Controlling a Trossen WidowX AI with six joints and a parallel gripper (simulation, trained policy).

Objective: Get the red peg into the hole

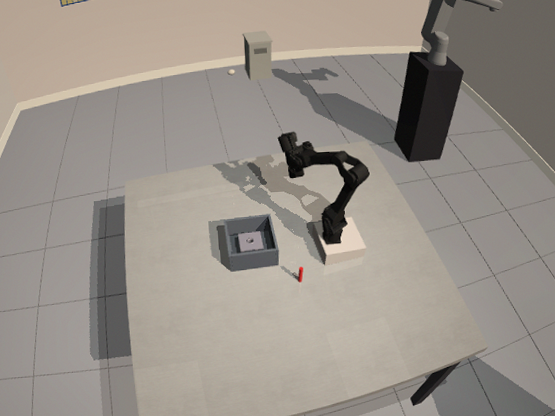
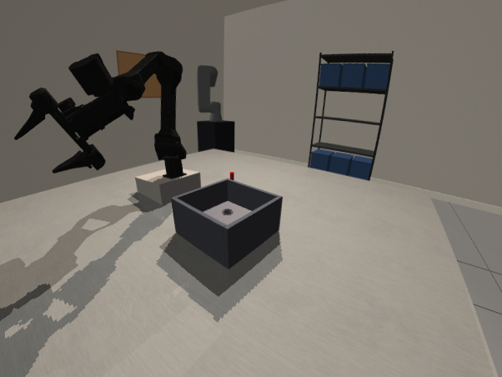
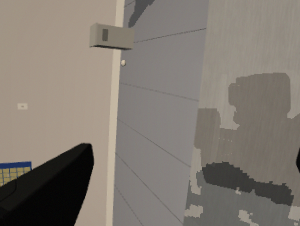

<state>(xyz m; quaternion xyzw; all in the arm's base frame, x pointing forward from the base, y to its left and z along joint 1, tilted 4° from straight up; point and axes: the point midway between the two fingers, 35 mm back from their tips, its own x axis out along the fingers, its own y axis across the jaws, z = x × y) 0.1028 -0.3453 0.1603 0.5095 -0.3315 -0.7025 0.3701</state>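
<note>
The red peg is 7 cm ahead of my gripper tip, 51 cm to the left of it and 18 cm below it. From my gripper tip the other things lie so: dark grey box 23 cm ahead, 32 cm to the left, 20 cm below; then light grey plate 23 cm ahead, 32 cm to the left, 18 cm below.
</note>
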